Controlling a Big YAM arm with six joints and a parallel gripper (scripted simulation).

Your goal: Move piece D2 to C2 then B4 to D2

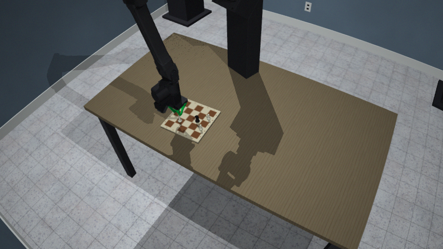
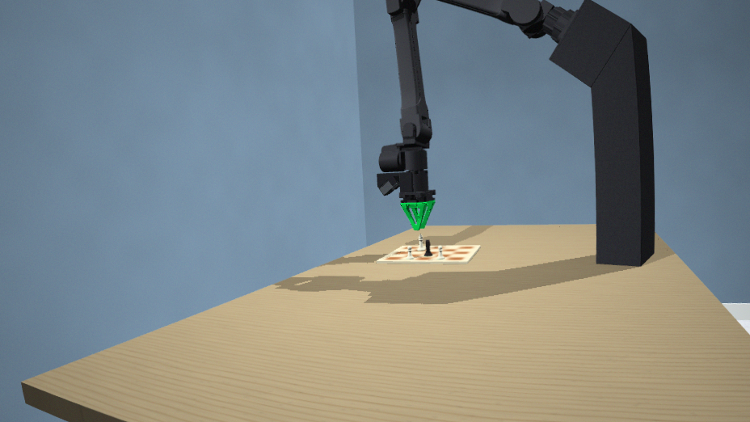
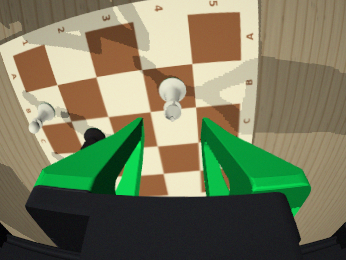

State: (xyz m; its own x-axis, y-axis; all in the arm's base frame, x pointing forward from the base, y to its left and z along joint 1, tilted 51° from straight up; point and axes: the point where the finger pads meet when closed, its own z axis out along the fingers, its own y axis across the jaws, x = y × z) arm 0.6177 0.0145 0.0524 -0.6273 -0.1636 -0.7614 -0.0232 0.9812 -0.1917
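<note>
The white pawn lies 4 cm below my hand. From my hand the other things lie so: black piece (7 cm to the left, 5 cm below, 5 cm behind); then chessboard (7 cm below, 5 cm behind, 3 cm to the left).
</note>
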